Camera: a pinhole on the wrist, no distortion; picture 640 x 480 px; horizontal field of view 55.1 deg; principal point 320.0 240.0 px. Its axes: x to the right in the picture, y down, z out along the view. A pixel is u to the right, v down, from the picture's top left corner.
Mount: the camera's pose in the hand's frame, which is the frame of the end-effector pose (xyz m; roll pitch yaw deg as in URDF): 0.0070 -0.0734 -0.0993 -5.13 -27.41 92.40
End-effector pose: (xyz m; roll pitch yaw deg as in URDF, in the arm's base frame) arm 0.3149 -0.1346 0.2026 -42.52 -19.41 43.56
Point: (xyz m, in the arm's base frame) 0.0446 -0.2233 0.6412
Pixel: 430 304
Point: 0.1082 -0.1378 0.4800
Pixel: 579 278
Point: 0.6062 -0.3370 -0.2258
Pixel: behind the camera
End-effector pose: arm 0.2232 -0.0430 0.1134 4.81 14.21 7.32
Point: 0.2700 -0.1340 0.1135
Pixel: 503 41
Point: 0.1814 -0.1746 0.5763
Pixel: 619 404
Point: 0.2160 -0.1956 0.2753
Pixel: 473 359
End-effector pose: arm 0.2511 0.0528 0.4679 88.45 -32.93 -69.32
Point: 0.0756 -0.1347 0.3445
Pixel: 435 153
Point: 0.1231 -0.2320 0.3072
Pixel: 275 41
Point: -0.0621 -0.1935 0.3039
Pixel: 439 187
